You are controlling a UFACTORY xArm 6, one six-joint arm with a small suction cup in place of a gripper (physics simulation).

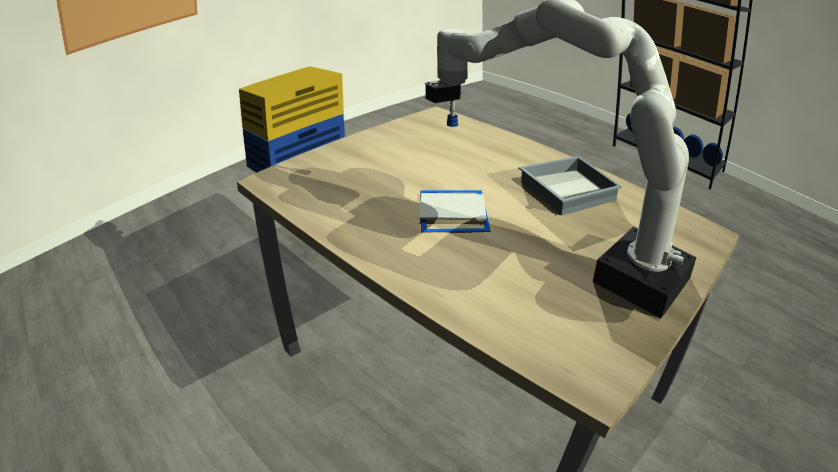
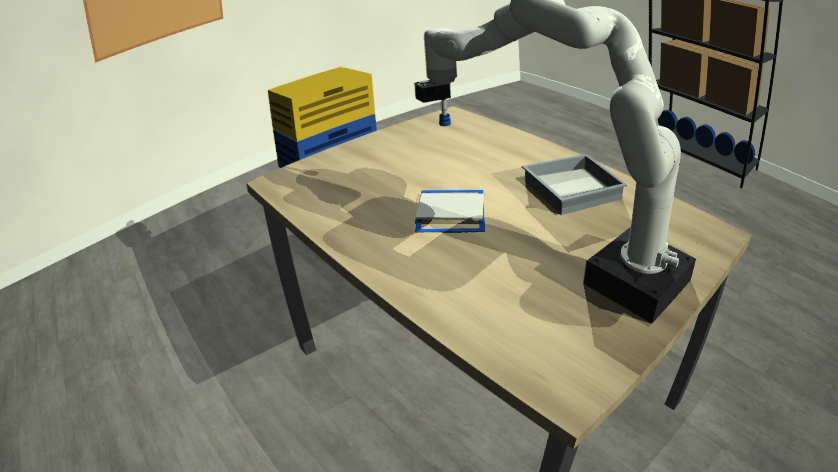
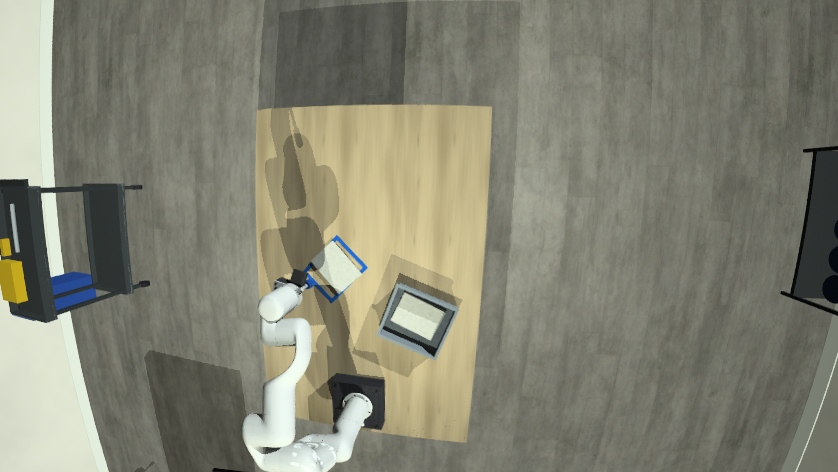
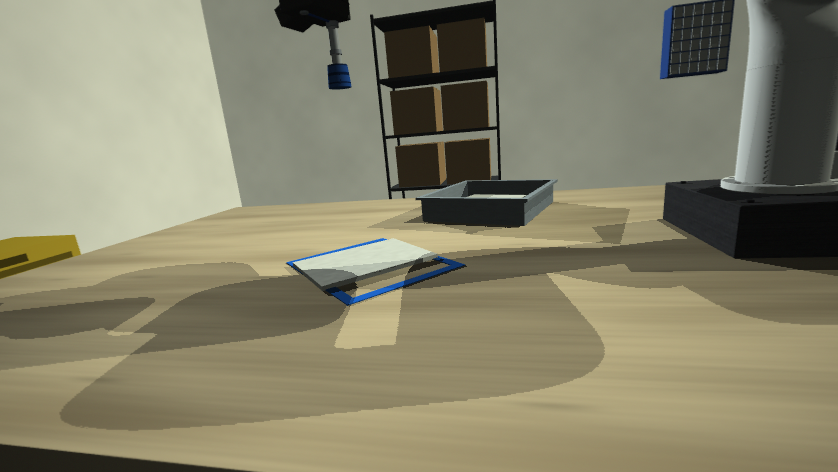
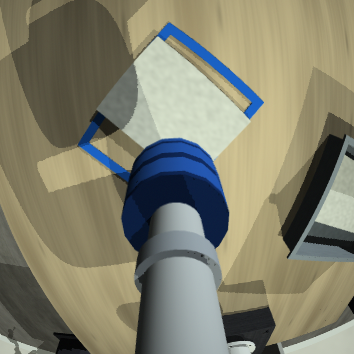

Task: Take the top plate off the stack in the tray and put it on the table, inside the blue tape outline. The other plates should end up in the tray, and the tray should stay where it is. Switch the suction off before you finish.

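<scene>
A pale plate lies flat on the table within the blue tape outline. Tape shows beyond two opposite ends; its other two sides are mostly hidden along the plate's edges. The grey tray holds pale plates; their number is hidden. My suction cup hangs high above the table, carrying no plate.
The black robot base stands on the table near the tray. A black shelf rack with boxes stands beyond the table. Yellow and blue crates stand off the table's far left side.
</scene>
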